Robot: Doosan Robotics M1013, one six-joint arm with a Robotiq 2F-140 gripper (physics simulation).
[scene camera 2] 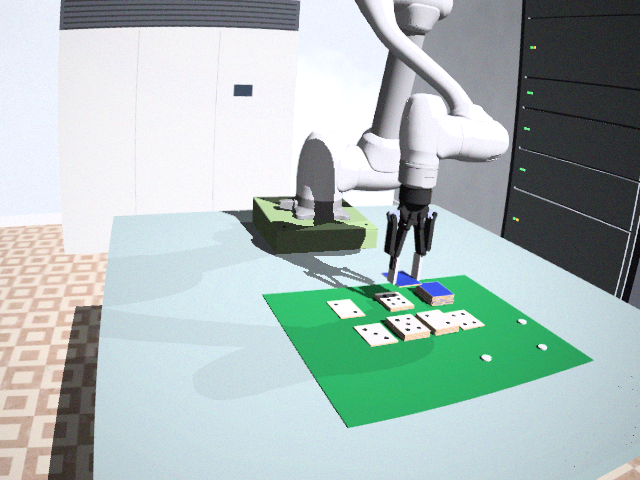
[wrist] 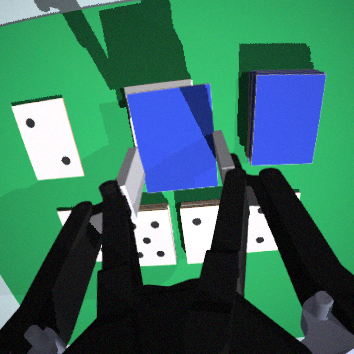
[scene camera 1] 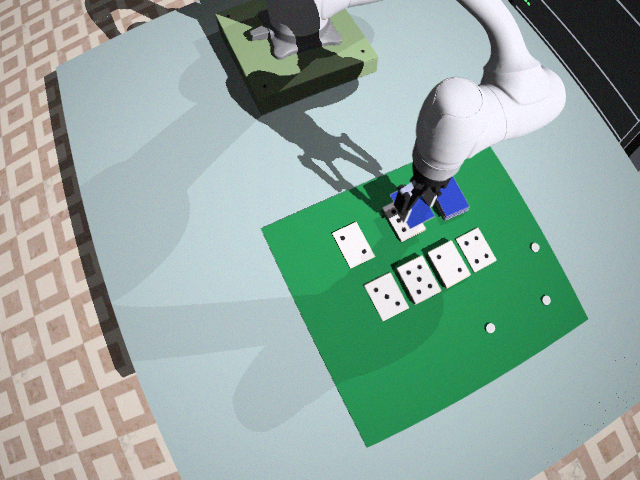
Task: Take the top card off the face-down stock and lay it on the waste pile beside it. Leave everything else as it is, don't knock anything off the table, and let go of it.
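Places are measured from the arm's base along level axes (x ahead, y left, z up), in millimetres.
Pixels of known places: gripper, fingertip midpoint: (scene camera 2: 403, 280) (wrist: 177, 152) (scene camera 1: 414, 209); arm's base, origin of the base link: (scene camera 2: 317, 210) (scene camera 1: 299, 27).
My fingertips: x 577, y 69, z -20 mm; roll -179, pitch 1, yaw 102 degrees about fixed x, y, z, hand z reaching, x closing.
For each thing: its top centre in the pictures, then the offset to it from my fingertips. Level surfaces: height alone.
- blue-backed card, middle of its top: (wrist: 175, 142) (scene camera 1: 412, 205) (scene camera 2: 401, 278) 3 mm up, 10 mm back, 1 mm right
- face-up waste pile, middle of its top: (wrist: 162, 127) (scene camera 1: 404, 218) (scene camera 2: 393, 299) 51 mm down, 7 mm back, 16 mm right
- face-down blue stock, middle of its top: (wrist: 286, 122) (scene camera 1: 449, 194) (scene camera 2: 435, 288) 36 mm down, 18 mm back, 103 mm left
- two-pip card, middle of its top: (wrist: 47, 142) (scene camera 1: 353, 244) (scene camera 2: 345, 308) 57 mm down, 11 mm ahead, 144 mm right
- five-pip pile, middle of its top: (wrist: 146, 240) (scene camera 1: 419, 279) (scene camera 2: 408, 324) 45 mm down, 137 mm ahead, 40 mm right
- green mat, its level: 60 mm down
A blue-backed card (scene camera 1: 421, 212) (scene camera 2: 406, 280) (wrist: 170, 115) is held by its two long sides between the fingertips of my gripper (scene camera 1: 416, 206) (scene camera 2: 404, 277) (wrist: 177, 152), which is shut on it. The card hangs level, a little above the face-up waste pile (scene camera 1: 412, 233) (scene camera 2: 395, 303) (wrist: 159, 86); in the wrist view it covers most of that pile, whose far edge and a strip of its left side show. The face-down blue stock (scene camera 1: 452, 198) (scene camera 2: 435, 289) (wrist: 290, 120) stands to the right, apart from the held card.
A two-pip card (scene camera 1: 353, 244) (scene camera 2: 345, 308) (wrist: 47, 138) lies left of the waste pile. In front is a row of face-up cards and piles, including a five-pip pile (scene camera 1: 418, 286) (scene camera 2: 407, 326). White discs (scene camera 1: 490, 328) (scene camera 2: 485, 357) lie on the green mat (scene camera 1: 392, 403) (scene camera 2: 361, 403).
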